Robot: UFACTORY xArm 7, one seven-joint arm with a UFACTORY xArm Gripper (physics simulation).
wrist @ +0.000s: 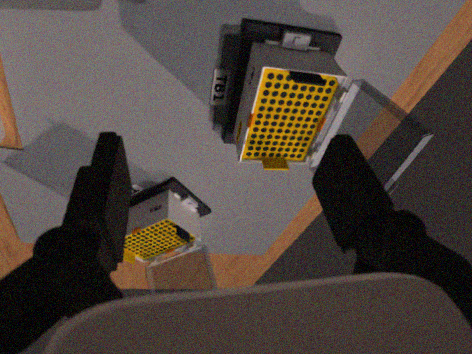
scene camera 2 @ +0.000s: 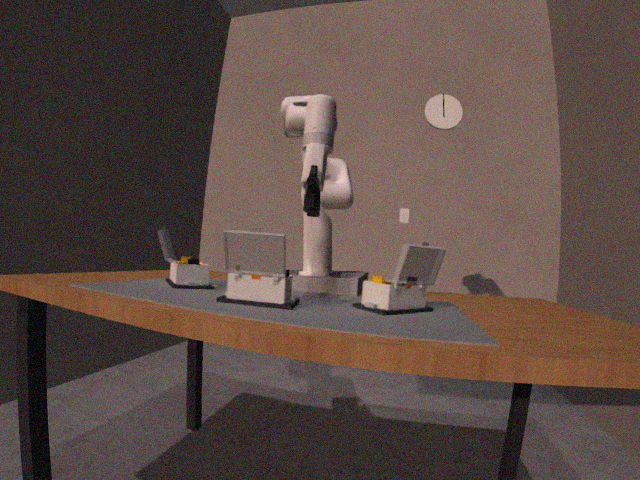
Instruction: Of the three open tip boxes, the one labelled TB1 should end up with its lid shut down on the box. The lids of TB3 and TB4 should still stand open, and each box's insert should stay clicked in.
Labels:
my gripper: wrist; scene camera 2
same spot on my gripper: [wrist: 69, 272] = [scene camera 2: 319, 197]

